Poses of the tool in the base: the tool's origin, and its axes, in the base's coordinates. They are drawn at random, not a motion.
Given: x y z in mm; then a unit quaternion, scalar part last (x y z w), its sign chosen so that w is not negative.
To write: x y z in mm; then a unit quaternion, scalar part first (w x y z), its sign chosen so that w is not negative. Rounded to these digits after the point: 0 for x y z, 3 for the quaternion.
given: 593, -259, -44, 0.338, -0.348, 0.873, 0.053
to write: 593, -259, -44, 0.053, 0.338, -0.348, 0.873
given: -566, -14, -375, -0.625, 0.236, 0.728, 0.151
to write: -566, -14, -375, 0.151, -0.625, 0.236, 0.728
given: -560, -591, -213, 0.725, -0.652, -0.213, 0.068
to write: -560, -591, -213, 0.068, 0.725, -0.652, -0.213
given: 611, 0, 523, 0.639, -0.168, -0.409, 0.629
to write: 611, 0, 523, 0.629, 0.639, -0.168, -0.409
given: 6, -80, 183, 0.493, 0.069, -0.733, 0.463
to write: 6, -80, 183, 0.463, 0.493, 0.069, -0.733
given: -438, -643, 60, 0.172, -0.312, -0.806, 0.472
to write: -438, -643, 60, 0.472, 0.172, -0.312, -0.806
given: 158, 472, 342, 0.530, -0.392, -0.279, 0.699
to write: 158, 472, 342, 0.699, 0.530, -0.392, -0.279
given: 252, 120, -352, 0.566, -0.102, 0.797, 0.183
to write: 252, 120, -352, 0.183, 0.566, -0.102, 0.797
